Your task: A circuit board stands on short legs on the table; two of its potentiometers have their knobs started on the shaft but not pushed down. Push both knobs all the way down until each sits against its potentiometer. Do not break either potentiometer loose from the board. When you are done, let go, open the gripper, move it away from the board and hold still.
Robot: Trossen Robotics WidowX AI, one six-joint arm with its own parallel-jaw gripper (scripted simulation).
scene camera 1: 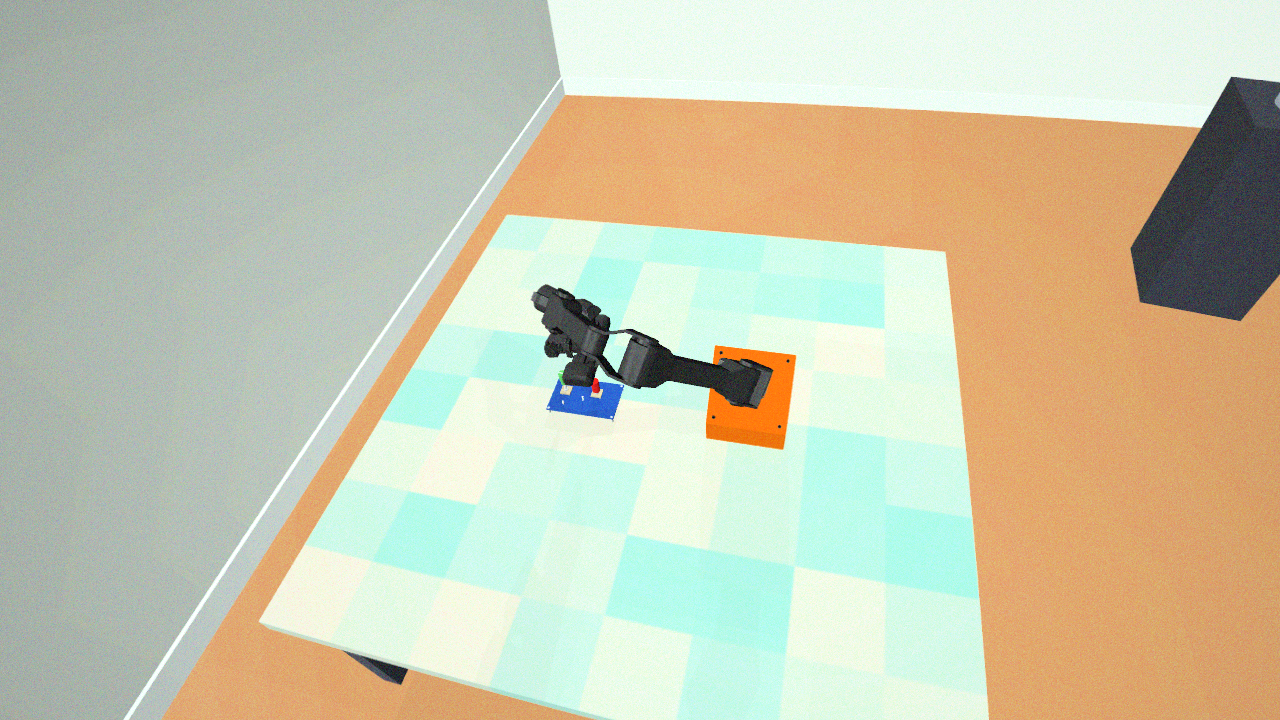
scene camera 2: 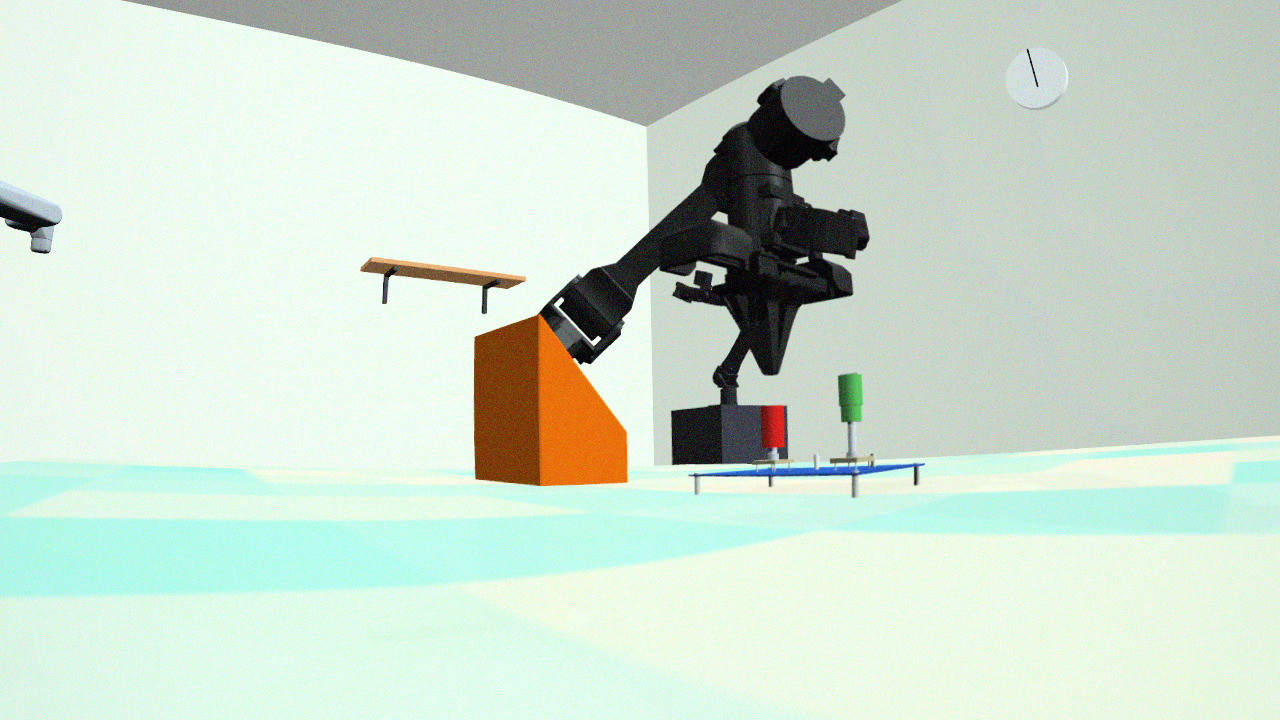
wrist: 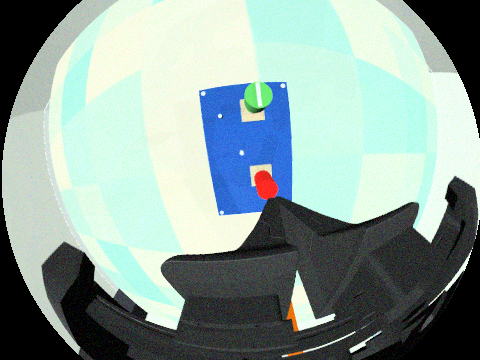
Labels:
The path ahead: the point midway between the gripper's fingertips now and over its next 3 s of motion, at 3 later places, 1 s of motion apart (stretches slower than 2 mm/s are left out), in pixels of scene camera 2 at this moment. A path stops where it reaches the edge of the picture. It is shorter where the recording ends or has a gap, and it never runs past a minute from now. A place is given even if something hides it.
My gripper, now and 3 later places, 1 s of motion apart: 770, 375; 770, 403; 771, 413; 785, 379

